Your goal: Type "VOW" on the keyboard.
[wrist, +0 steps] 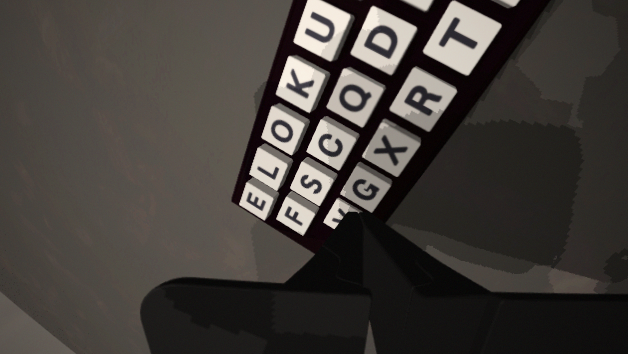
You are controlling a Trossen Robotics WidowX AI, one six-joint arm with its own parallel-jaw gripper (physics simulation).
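Frame: origin at the arm's base, x ahead, y left, z up, level; metres.
Where they show: gripper, fingertip midpoint: [356, 223].
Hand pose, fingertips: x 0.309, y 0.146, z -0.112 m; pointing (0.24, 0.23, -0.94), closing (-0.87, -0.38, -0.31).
Each offset is from my fingertips to the top centre of the thing. "pt": to the spot under its first point. Level surfaces: height alone.
The dark keyboard {pt dx +0.010, dy +0.025, dz -0.002 m} [311, 244] with white letter keys runs from the centre to the top of the wrist view. My gripper [356, 223] is shut and empty, its joined tips pointing at the near end of the keyboard. The tips overlap the V key {dx +0.004, dy +0.003, dz -0.001 m} [334, 218] and hide part of it; whether they touch it I cannot tell. The O key {dx +0.040, dy -0.019, dz +0.003 m} [285, 129] lies in the left row, between the L and K keys. A W key does not show in this view.
The G key {dx +0.005, dy -0.015, dz +0.001 m} [366, 188] is right beside the tips, with the X key {dx +0.005, dy -0.033, dz +0.003 m} [392, 148] beyond it. The F key {dx +0.022, dy +0.012, dz +0.003 m} [297, 215], S key {dx +0.022, dy -0.006, dz +0.003 m} [313, 181] and E key {dx +0.039, dy +0.017, dz +0.003 m} [258, 200] are to the left. The grey-brown table top {dz -0.014 m} [125, 125] surrounds the keyboard, with dark shadows at the right.
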